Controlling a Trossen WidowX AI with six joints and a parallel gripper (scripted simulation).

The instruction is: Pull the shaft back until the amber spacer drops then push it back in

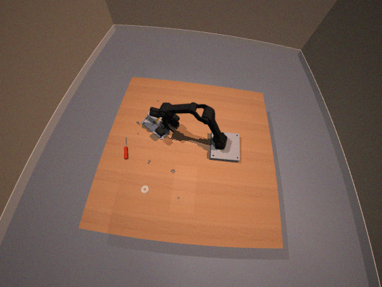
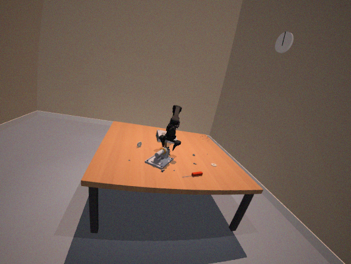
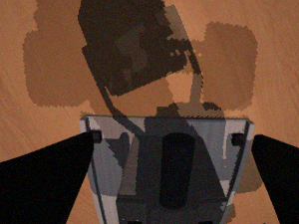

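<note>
Now: the shaft 50 mm ahead of my gripper tip, 30 mm to the right of it and 10 mm above it. The rest, counted from my gripper tip: grey support block: 110 mm ahead, 70 mm to the right, 20 mm below; then amber spacer: 90 mm ahead, 50 mm to the right, 10 mm above.
</note>
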